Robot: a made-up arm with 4 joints.
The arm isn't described. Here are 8 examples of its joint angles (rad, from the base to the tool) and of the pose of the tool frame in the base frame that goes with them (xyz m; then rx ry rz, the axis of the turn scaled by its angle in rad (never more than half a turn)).
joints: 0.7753 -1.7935 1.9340 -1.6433
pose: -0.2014 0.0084 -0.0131 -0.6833 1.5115 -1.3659
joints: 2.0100 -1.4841 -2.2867 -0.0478
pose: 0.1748 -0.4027 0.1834 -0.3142 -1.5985 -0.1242
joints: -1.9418 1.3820 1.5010 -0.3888
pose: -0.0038 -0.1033 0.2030 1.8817 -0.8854 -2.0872
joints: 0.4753 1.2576 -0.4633 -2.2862
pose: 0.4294 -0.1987 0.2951 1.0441 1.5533 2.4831
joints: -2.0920 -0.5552 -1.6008 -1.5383
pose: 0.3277 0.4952 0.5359 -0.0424 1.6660 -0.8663
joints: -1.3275 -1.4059 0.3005 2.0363
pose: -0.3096 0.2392 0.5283 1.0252 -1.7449 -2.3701
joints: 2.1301 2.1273 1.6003 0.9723
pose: 0.0244 -0.1067 -0.2792 -1.3806 0.8264 -0.7795
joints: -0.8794 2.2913 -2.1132 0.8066
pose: -0.0520 0.1118 -0.2804 -0.7552 1.0158 0.8292
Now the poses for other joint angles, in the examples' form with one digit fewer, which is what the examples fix.
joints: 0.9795 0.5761 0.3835 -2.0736
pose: 0.205 -0.325 0.268 0.892 0.424 2.779
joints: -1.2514 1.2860 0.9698 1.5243
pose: -0.019 -0.109 -0.203 -0.856 -1.659 2.151
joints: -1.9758 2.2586 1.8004 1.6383
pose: 0.198 0.268 -0.257 -0.927 -1.087 0.202
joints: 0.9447 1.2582 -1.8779 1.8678
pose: 0.182 0.428 -0.095 -1.026 -1.339 0.485
